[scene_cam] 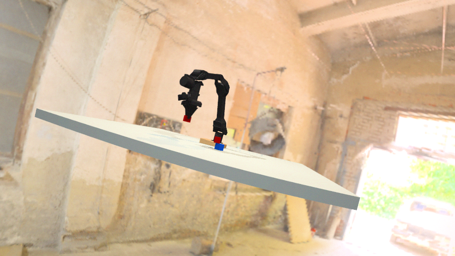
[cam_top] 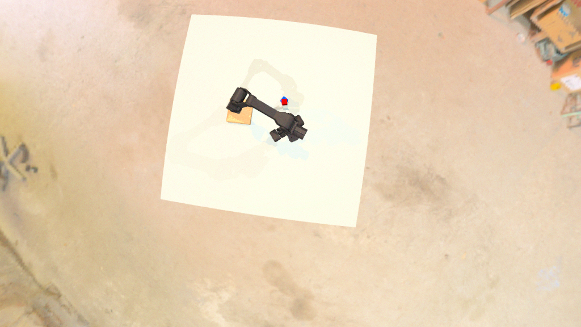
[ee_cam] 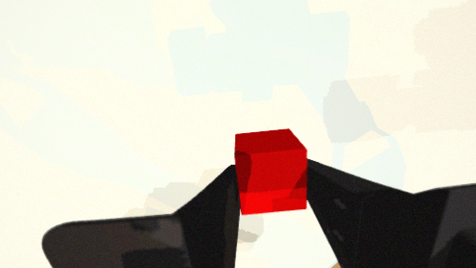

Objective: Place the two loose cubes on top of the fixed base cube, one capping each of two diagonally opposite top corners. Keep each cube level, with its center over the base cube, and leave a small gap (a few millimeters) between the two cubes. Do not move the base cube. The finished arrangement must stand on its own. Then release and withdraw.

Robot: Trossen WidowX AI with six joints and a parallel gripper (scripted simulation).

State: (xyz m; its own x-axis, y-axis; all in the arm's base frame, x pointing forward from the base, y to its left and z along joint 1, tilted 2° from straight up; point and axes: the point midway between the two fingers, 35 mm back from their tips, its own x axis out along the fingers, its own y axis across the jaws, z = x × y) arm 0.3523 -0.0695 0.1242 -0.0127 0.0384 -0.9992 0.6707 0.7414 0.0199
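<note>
Now: the blue cube 19 cm to the left of my gripper tip, 11 cm below it and 8 cm behind it.
</note>
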